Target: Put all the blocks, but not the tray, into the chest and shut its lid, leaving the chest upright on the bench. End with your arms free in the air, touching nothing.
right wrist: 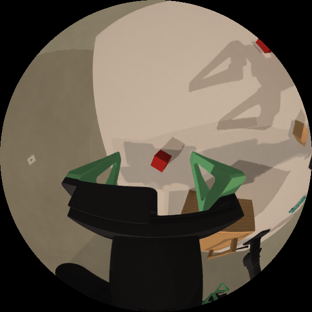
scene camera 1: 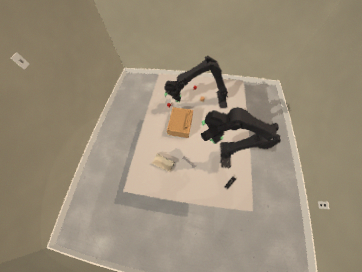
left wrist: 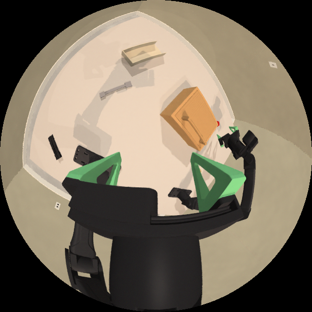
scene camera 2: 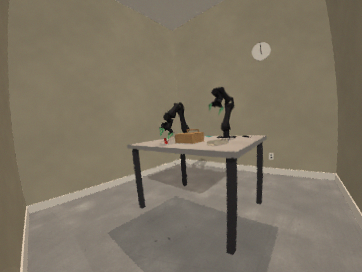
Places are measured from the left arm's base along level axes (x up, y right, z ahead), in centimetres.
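Where they show: left gripper, fingertip midpoint: point(scene camera 2: 214, 113); right gripper, fingertip midpoint: point(scene camera 1: 170, 98) point(scene camera 2: 164, 137); left arm's base, link origin: point(scene camera 1: 225, 154) point(scene camera 2: 226, 137); right arm's base, link origin: point(scene camera 1: 221, 99).
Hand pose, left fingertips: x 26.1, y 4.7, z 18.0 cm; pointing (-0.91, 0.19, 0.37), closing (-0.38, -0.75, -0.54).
Note:
Things, the pixels of their top centre, and the offset from my left fingertips.
- second red block, top centre: point(scene camera 1: 195, 86) dz +7.0, dx -23.6, dy +61.8 cm
- orange block, top centre: point(scene camera 1: 202, 98) dz +0.0, dx -22.9, dy +46.9 cm
- pale yellow tray, top centre: point(scene camera 1: 162, 162) point(scene camera 2: 217, 140) dz +28.5, dx -22.9, dy -14.3 cm
- thin grey bar, top centre: point(scene camera 1: 188, 161) dz +9.4, dx -25.4, dy -12.2 cm
- small black object, top centre: point(scene camera 1: 230, 182) dz -20.6, dx -24.5, dy -25.4 cm
The orange-brown wooden chest point(scene camera 1: 179, 121) point(scene camera 2: 189, 137) point(left wrist: 197, 112) point(right wrist: 240, 220) stands upright, lid down, with a handle on it. One red block point(scene camera 1: 169, 105) point(scene camera 2: 166, 141) point(left wrist: 217, 123) point(right wrist: 161, 161) lies on the table beside the chest. My right gripper point(scene camera 1: 172, 98) point(scene camera 2: 166, 134) point(left wrist: 222, 130) is open and empty above that block, which shows between its fingers in the right wrist view. A second red block point(scene camera 1: 195, 87) point(right wrist: 263, 46) and an orange block point(scene camera 1: 202, 99) point(right wrist: 300, 132) lie farther off. My left gripper point(scene camera 1: 208, 132) point(scene camera 2: 215, 109) point(left wrist: 155, 155) is open, empty and high above the table.
A pale yellow tray point(scene camera 1: 164, 161) point(scene camera 2: 218, 142) point(left wrist: 142, 53) lies on the table, with a thin grey bar point(scene camera 1: 188, 161) point(left wrist: 116, 90) near it. A small black object point(scene camera 1: 230, 182) point(left wrist: 55, 147) lies near the left arm's base. A teal object point(right wrist: 298, 204) shows at the right wrist view's edge.

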